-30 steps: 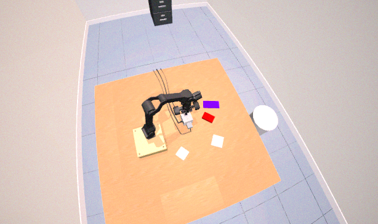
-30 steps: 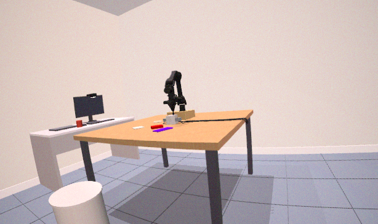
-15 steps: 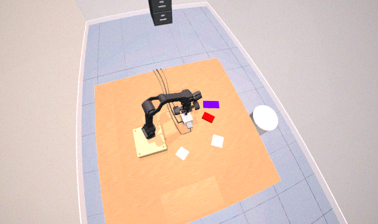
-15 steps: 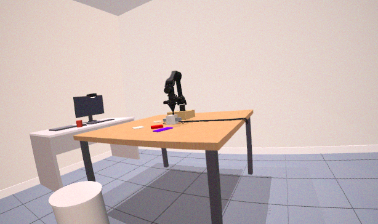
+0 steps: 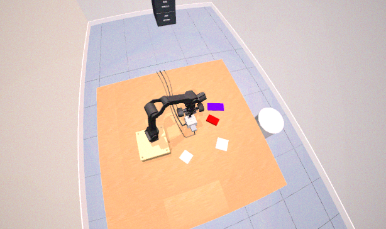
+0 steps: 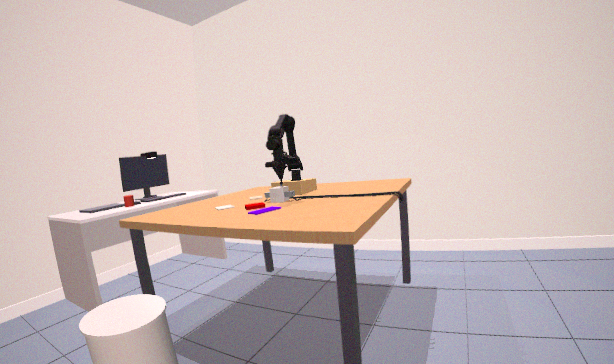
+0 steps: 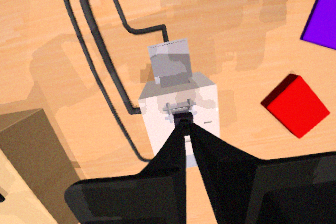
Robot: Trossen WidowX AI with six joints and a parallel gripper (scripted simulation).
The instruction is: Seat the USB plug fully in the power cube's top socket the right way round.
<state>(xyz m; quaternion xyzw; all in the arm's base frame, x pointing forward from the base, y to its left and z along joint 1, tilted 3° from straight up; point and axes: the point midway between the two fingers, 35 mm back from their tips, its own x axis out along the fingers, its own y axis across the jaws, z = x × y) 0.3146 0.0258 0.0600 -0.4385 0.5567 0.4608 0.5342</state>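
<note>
Right now the metal socket is 50 mm below my gripper tip. Also, from my gripper tip: purple block: 260 mm ahead, 10 mm to the left, 110 mm below; red block: 170 mm ahead, 90 mm to the right, 110 mm below; dark USB plug: 20 mm below.
</note>
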